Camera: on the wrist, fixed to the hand. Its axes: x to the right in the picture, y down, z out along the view.
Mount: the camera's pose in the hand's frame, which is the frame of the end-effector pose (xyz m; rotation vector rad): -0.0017 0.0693 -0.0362 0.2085 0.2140 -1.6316
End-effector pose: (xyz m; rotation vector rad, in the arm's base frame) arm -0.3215 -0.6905 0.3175 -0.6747 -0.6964 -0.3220
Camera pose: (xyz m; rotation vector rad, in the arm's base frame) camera -0.2718 -0.6630 0.2638 0.2836 -0.9288 -1.7520
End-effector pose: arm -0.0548 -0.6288 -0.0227 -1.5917 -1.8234 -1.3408
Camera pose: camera -0.0020 -0.6661 0.0214 -0.4436 2.5743 1.3270
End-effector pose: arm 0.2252 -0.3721 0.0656 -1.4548 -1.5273 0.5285
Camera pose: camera 0.2923 -0.3697 0.0255 0.1720 -1.8328 -0.4449
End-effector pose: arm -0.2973 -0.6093 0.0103 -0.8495 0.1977 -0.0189
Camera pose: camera -0.3098 -0.5902 -0.0645 -0.5998 -0.3392 -1.6270
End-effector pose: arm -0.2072 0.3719 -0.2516 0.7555 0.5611 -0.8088
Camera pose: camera -0.1583 0.4327 -0.2464 0.4428 1.3205 -2.3185
